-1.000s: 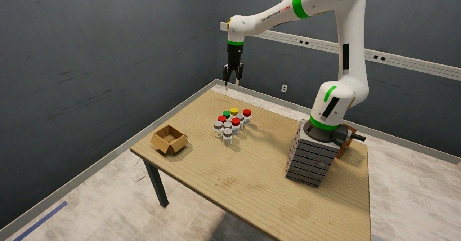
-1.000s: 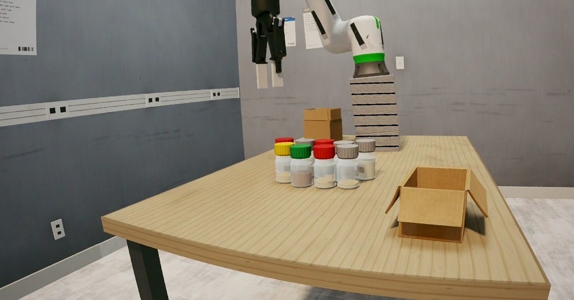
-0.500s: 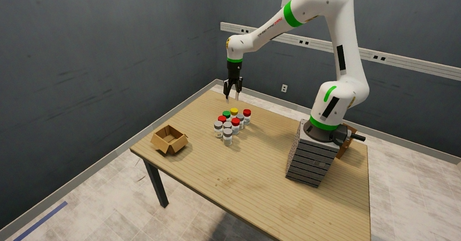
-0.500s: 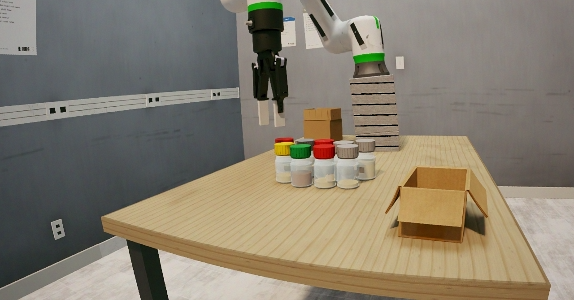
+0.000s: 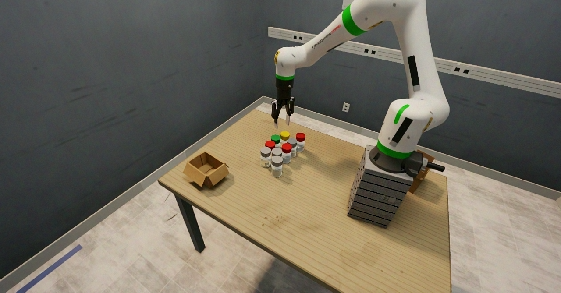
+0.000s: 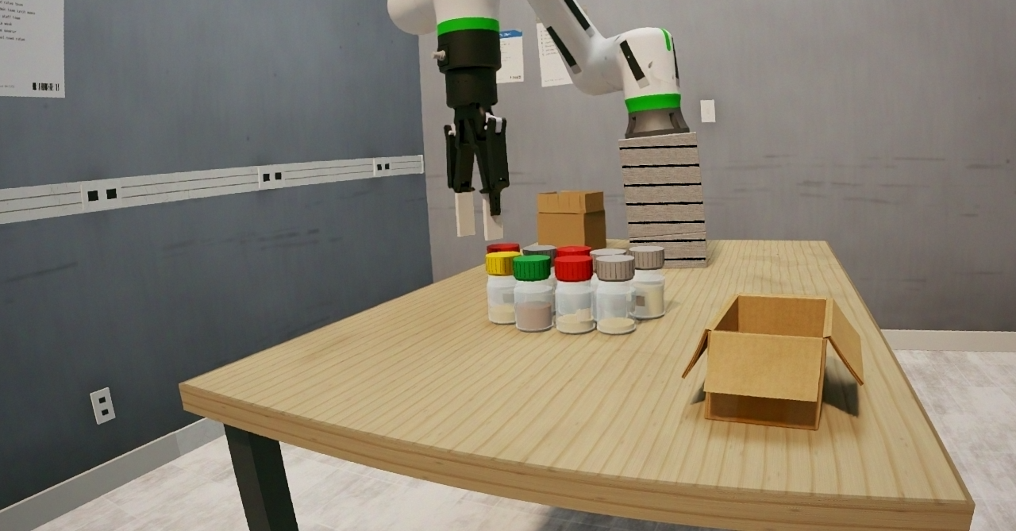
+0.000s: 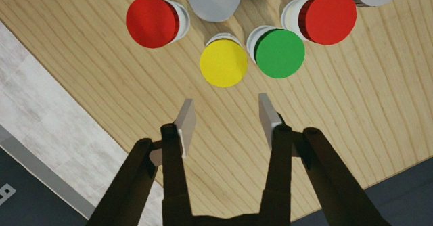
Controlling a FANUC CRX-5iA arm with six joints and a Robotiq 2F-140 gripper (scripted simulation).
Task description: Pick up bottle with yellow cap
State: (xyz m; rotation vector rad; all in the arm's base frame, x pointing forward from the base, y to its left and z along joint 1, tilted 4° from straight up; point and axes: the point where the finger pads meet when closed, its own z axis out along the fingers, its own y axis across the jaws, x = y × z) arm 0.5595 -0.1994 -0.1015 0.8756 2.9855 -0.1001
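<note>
The yellow-capped bottle is 30 mm behind my hand, 20 mm to the left of it and 120 mm below it. Also, from my hand: grey-capped bottle: 100 mm behind, 60 mm to the left, 120 mm below.
</note>
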